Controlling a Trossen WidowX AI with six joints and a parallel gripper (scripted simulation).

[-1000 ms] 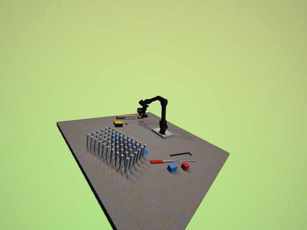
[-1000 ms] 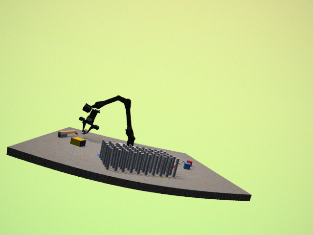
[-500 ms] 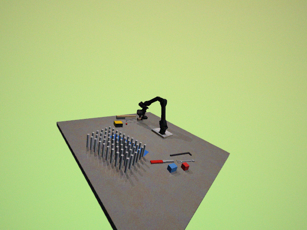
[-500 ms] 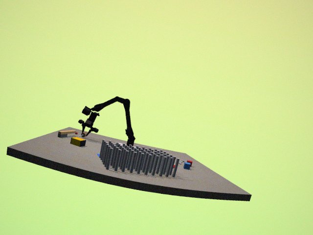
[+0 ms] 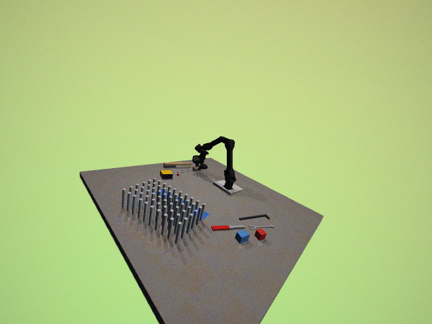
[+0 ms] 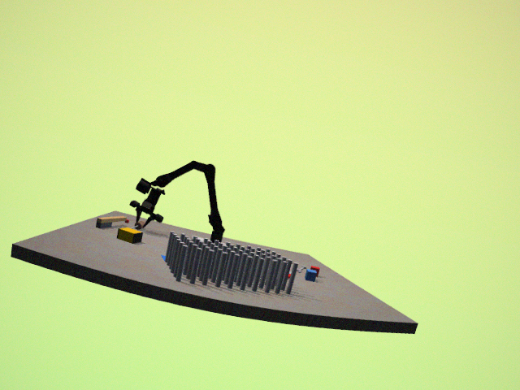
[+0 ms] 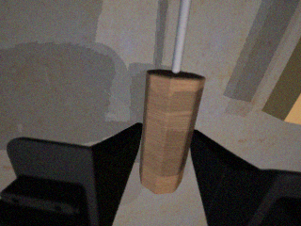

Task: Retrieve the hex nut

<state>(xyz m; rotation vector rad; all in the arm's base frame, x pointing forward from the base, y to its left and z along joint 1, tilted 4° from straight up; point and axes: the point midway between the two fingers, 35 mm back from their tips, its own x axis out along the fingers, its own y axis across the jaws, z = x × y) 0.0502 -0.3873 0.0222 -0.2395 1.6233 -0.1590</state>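
Right now my gripper tip is 110 mm short of the brown-handled tool and 10 mm to the right of it. The rest, counted from my gripper tip: blue taped strip (400 mm ahead, 430 mm to the left, 10 mm below); yellow block (340 mm ahead, 70 mm to the left, 10 mm above); hex nut (540 mm ahead, 540 mm to the left, 10 mm below).
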